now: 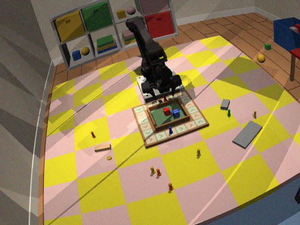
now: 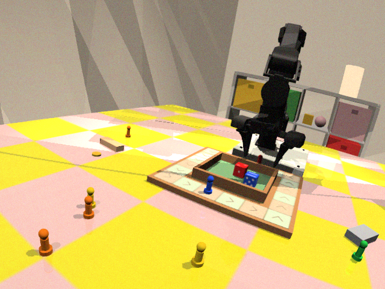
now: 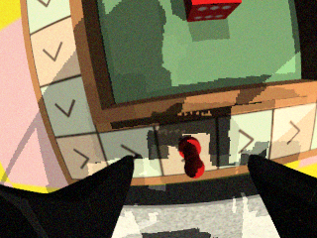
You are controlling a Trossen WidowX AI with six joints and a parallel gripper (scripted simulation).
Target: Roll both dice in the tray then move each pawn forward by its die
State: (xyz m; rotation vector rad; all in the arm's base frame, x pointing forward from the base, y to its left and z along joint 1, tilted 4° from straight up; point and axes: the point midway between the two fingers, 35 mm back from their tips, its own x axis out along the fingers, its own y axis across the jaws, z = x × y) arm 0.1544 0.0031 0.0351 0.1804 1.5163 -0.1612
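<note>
My gripper tip is now 10 mm short of the red pawn. From my gripper tip the other things lie so: green pawn: 260 mm ahead, 210 mm to the left, 10 mm below; blue pawn: 220 mm ahead, 60 mm to the right; small grey block: 190 mm ahead, 230 mm to the left, 20 mm below.
</note>
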